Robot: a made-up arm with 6 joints. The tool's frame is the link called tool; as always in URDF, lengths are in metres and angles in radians. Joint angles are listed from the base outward. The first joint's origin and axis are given. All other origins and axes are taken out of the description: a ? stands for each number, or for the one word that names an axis. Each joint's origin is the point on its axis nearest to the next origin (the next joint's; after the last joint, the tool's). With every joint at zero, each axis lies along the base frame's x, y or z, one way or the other. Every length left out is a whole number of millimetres.
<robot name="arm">
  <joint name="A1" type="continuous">
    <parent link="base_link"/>
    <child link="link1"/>
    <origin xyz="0.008 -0.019 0.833" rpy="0 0 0"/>
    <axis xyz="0 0 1"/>
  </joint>
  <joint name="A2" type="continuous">
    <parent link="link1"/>
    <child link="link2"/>
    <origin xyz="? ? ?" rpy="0 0 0"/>
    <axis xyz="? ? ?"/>
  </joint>
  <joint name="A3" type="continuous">
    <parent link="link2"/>
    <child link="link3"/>
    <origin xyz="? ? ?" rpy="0 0 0"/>
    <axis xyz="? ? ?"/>
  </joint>
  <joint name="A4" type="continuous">
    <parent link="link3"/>
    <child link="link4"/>
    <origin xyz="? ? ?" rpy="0 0 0"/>
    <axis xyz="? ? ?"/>
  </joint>
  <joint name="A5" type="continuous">
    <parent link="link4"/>
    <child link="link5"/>
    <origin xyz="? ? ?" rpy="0 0 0"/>
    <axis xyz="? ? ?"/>
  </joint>
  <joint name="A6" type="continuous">
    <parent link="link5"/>
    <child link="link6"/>
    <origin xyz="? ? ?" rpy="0 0 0"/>
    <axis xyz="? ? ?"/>
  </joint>
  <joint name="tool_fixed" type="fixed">
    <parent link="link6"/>
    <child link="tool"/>
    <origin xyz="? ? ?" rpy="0 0 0"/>
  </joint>
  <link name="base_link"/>
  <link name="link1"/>
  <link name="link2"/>
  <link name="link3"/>
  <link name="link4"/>
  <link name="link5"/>
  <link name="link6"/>
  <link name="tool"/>
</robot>
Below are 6 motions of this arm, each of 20 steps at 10 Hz.
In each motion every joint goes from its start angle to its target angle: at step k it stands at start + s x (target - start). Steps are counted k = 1, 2, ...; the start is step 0. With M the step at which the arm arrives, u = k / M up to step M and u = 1 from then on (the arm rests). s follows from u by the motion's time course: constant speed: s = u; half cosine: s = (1 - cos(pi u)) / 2; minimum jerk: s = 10 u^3 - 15 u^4 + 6 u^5.
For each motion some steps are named. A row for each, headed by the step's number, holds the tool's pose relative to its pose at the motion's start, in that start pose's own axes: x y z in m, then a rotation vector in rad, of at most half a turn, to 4 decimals.
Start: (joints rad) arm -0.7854 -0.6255 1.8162 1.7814 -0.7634 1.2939
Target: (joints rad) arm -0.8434 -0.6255 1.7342 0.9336 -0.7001 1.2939
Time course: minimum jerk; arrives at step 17
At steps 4, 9, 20:
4: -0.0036 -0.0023 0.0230 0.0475 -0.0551 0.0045
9: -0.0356 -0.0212 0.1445 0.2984 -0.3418 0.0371
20: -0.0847 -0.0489 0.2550 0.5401 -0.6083 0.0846

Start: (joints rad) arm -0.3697 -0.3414 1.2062 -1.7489 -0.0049 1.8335
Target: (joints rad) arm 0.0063 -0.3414 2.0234 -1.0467 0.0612 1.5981
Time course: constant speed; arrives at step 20
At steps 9, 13, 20:
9: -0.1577 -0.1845 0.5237 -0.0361 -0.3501 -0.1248
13: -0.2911 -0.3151 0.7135 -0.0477 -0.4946 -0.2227
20: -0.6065 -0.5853 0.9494 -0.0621 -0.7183 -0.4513

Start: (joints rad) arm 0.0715 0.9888 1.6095 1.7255 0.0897 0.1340
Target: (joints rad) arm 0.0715 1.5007 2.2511 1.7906 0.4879 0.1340
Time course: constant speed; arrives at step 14
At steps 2, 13, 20:
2: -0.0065 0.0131 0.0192 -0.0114 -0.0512 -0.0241
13: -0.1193 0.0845 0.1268 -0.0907 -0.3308 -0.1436
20: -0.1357 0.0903 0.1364 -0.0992 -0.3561 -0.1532

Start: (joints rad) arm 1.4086 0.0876 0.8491 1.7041 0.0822 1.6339
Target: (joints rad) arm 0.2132 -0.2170 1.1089 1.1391 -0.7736 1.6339
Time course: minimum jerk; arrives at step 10
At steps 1, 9, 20:
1: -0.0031 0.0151 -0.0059 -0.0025 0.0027 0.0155
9: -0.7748 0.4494 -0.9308 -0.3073 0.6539 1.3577
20: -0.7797 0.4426 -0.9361 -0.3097 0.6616 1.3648

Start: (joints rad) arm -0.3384 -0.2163 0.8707 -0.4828 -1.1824 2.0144
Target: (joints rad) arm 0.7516 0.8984 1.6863 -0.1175 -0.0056 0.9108
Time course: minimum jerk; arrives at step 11
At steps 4, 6, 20:
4: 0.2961 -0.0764 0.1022 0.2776 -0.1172 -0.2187
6: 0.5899 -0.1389 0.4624 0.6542 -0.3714 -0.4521
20: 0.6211 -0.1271 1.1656 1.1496 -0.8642 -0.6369

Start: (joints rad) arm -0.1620 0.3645 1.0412 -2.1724 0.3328 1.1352
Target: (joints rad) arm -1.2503 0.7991 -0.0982 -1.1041 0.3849 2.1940
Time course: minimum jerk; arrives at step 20
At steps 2, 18, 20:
2: 0.0101 -0.0244 0.0006 -0.0255 -0.0043 -0.0135
18: -1.2504 -2.3603 0.8728 -1.7867 1.3277 -1.4366
20: -1.2758 -2.3658 0.8730 -1.7849 1.3538 -1.4367

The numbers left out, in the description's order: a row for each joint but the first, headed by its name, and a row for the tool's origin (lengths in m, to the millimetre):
A2: xyz 0.176 0.011 0, axis 0 1 0
A3: xyz -0.027 0 0.6, axis 0 -1 0
A4: xyz 1.301 0 0.186, axis -1 0 0
A5: xyz 0 -0.046 0, axis 0 -1 0
A6: xyz 0.249 0 0.003, axis -1 0 0
tool: xyz 0 0.008 0.012

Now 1 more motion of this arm.
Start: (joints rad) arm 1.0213 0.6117 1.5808 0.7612 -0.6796 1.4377
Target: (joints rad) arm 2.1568 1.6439 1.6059 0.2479 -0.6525 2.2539
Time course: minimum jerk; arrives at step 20
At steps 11, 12, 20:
11: -0.6059 0.3366 1.5762 -0.3640 -1.0699 0.0375
12: -0.8425 0.3859 1.7489 -0.4353 -1.2268 0.0003
20: -1.8332 0.6235 2.0641 -0.7152 -1.7494 -0.2144

